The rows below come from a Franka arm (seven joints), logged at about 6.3 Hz.
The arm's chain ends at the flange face. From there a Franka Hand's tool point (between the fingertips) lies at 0.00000 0.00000 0.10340 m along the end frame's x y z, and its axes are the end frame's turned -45 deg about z.
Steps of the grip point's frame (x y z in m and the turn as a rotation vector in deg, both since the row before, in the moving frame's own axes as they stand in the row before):
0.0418 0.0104 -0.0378 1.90 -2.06 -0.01
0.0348 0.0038 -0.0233 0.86 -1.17 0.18
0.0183 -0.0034 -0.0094 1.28 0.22 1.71
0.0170 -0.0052 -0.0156 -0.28 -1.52 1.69
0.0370 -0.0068 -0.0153 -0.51 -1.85 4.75
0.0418 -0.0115 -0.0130 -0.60 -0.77 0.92
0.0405 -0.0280 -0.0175 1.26 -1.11 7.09
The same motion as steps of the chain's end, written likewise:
0.0420 -0.0224 -0.0377 -0.11 -2.80 -0.01
0.0299 -0.0223 -0.0233 -0.22 -1.44 0.18
0.0119 -0.0134 -0.0094 1.06 -0.75 1.71
0.0100 -0.0180 -0.0156 -1.27 -0.88 1.69
0.0232 -0.0339 -0.0152 -1.67 -0.95 4.75
0.0217 -0.0394 -0.0130 -0.97 -0.12 0.92
0.0118 -0.0481 -0.0175 0.11 -1.68 7.09

